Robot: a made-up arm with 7 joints.
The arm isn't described. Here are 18 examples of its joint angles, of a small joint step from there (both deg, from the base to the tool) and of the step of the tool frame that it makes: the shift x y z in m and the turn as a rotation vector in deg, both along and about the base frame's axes.
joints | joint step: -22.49 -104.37 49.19 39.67 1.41 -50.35 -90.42 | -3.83 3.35 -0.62 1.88 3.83 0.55 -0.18
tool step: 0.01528 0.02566 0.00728 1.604 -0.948 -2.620
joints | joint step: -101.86 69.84 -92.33 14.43 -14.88 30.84 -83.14 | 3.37 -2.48 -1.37 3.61 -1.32 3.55 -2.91
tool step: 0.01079 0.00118 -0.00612 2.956 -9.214 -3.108
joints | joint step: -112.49 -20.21 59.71 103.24 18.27 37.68 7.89 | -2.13 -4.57 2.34 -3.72 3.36 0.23 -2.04
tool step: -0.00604 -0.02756 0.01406 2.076 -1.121 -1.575
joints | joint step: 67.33 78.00 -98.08 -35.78 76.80 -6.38 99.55 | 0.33 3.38 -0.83 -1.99 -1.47 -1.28 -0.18
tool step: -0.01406 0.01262 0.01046 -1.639 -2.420 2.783
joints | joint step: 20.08 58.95 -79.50 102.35 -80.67 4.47 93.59 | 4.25 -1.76 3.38 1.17 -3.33 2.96 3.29
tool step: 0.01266 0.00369 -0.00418 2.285 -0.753 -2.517
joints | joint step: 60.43 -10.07 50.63 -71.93 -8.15 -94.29 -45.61 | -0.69 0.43 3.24 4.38 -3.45 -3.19 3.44
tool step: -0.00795 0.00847 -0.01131 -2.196 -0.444 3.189
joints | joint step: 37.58 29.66 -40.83 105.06 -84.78 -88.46 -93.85 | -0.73 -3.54 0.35 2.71 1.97 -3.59 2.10
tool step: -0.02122 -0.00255 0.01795 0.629 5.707 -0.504
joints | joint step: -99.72 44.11 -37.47 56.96 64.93 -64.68 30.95 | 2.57 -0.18 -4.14 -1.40 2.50 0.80 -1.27
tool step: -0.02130 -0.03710 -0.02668 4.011 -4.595 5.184
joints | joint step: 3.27 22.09 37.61 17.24 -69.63 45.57 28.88 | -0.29 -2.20 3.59 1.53 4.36 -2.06 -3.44
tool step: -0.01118 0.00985 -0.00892 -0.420 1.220 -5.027
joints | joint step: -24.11 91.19 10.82 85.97 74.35 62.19 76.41 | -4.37 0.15 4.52 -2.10 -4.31 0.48 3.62
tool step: 0.01745 0.02791 -0.04090 -7.055 0.094 -5.125
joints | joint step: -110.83 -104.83 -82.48 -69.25 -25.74 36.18 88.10 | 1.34 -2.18 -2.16 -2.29 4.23 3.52 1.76
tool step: 0.01341 0.00499 0.01799 -2.264 -3.281 4.342
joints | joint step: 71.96 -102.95 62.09 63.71 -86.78 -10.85 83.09 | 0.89 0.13 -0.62 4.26 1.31 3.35 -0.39
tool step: 0.00311 0.01386 0.02504 5.415 0.821 -0.787
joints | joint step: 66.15 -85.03 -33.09 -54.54 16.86 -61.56 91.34 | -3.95 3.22 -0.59 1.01 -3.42 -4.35 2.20
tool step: -0.00358 -0.00478 0.00413 3.644 -4.689 -8.070
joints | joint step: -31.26 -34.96 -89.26 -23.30 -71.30 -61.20 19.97 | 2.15 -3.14 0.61 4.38 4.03 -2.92 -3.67
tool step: -0.01363 0.04038 -0.00648 -1.225 3.174 6.701
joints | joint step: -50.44 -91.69 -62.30 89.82 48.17 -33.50 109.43 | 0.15 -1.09 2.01 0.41 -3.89 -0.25 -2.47
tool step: -0.01832 0.00312 0.01607 4.122 0.688 1.975
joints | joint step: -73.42 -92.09 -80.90 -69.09 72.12 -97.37 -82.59 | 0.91 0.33 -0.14 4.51 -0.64 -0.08 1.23
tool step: 0.01153 -0.01388 -0.01879 -2.189 -4.696 1.099
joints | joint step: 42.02 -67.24 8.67 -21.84 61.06 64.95 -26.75 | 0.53 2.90 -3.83 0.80 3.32 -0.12 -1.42
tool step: 0.01296 -0.01500 -0.00944 1.017 -0.513 3.090
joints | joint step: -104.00 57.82 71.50 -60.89 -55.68 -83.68 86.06 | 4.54 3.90 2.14 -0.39 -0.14 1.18 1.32
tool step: -0.02455 0.04001 -0.03111 -0.255 2.691 5.557
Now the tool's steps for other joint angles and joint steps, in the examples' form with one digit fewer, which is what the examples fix.
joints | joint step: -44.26 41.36 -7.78 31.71 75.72 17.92 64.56 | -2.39 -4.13 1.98 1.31 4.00 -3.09 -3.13
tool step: 0.0092 -0.0080 0.0137 7.28 -1.84 -1.87
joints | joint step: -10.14 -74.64 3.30 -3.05 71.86 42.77 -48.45 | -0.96 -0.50 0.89 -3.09 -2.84 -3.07 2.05
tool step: -0.0087 0.0209 -0.0006 -5.78 -0.87 -0.95
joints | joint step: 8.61 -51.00 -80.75 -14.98 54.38 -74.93 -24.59 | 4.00 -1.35 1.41 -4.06 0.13 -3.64 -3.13
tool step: 0.0123 -0.0215 0.0221 -5.13 -4.69 -0.24
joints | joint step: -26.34 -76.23 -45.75 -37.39 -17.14 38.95 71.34 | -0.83 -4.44 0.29 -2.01 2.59 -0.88 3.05
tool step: 0.0082 0.0114 0.0110 3.29 3.59 1.04
